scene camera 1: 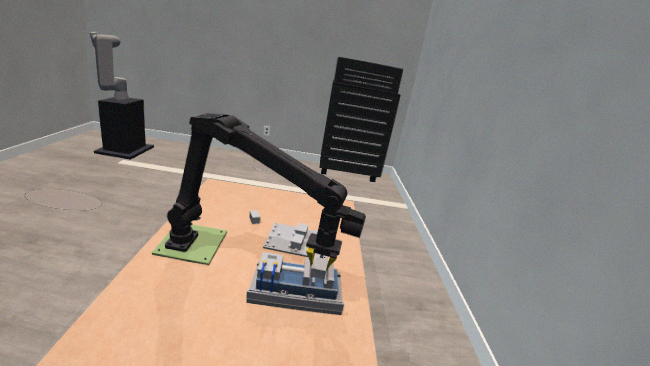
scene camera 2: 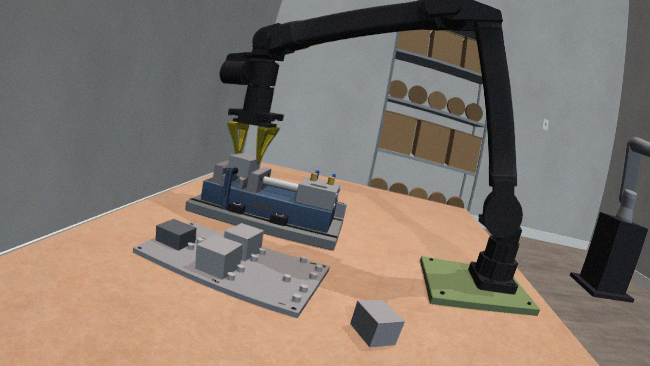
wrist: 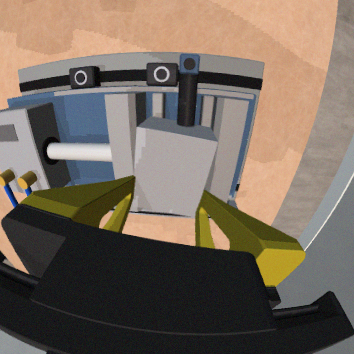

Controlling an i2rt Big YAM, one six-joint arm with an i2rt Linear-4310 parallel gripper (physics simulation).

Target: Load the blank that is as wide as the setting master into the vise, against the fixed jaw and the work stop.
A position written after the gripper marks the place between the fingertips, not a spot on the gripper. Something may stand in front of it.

Observation:
In view: the gripper (scene camera 2: 247,159), a setting master (scene camera 2: 173,233) and a tray plate (scene camera 2: 261,284).
The gripper shows as well in scene camera 1 (scene camera 1: 319,267) and in the wrist view (wrist: 167,189). Scene camera 1 misses the setting master, which is hidden by the gripper. The wrist view misses the setting master: it is out of frame.

